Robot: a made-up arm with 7 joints.
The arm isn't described. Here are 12 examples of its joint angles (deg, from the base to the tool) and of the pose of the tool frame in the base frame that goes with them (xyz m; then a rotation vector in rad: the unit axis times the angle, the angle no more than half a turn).
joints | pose
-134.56 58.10 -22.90 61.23 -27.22 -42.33 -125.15 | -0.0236 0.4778 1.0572 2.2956 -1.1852 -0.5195
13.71 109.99 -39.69 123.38 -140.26 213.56 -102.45 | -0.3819 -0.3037 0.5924 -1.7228 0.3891 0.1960
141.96 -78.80 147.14 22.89 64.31 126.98 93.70 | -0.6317 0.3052 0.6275 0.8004 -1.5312 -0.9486
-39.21 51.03 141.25 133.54 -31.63 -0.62 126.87 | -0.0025 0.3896 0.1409 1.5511 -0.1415 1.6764
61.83 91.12 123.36 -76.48 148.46 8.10 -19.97 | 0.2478 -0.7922 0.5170 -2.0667 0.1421 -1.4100
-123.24 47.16 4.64 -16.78 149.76 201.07 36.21 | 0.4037 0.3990 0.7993 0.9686 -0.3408 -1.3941
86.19 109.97 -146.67 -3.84 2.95 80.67 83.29 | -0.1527 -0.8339 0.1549 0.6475 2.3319 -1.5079
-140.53 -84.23 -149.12 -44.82 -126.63 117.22 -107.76 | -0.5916 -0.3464 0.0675 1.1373 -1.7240 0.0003
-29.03 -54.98 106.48 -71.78 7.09 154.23 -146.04 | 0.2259 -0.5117 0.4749 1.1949 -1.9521 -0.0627
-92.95 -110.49 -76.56 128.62 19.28 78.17 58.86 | -0.5410 -0.1273 0.3180 -0.2833 -1.6196 -1.2473
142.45 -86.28 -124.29 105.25 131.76 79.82 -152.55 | 0.2006 0.4129 0.5939 0.4308 1.2623 1.8400
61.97 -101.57 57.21 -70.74 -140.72 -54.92 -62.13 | 0.6075 0.1732 0.6385 2.2958 0.1670 -1.0904
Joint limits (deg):
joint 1: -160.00..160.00
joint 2: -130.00..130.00
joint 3: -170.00..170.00
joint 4: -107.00..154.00
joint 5: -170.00..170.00
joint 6: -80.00..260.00
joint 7: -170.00..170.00
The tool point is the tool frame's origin. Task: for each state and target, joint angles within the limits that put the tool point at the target. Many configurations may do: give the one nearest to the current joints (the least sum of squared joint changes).
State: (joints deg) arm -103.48 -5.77 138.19 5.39 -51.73 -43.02 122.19
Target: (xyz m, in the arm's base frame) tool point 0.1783 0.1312 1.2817
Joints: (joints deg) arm -111.23 8.55 138.82 20.18 -48.59 -33.13 122.19
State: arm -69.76 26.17 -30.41 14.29 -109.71 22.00 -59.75
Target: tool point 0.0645 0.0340 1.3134
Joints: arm -70.77 19.17 -13.58 34.57 -120.96 48.64 -59.75
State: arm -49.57 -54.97 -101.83 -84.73 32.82 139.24 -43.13
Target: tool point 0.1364 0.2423 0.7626
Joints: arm -28.10 -25.18 -83.27 -88.59 31.92 129.31 -43.13
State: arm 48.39 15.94 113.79 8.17 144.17 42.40 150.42
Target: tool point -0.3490 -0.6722 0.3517
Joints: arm 79.24 50.15 139.56 58.94 146.29 59.55 150.42
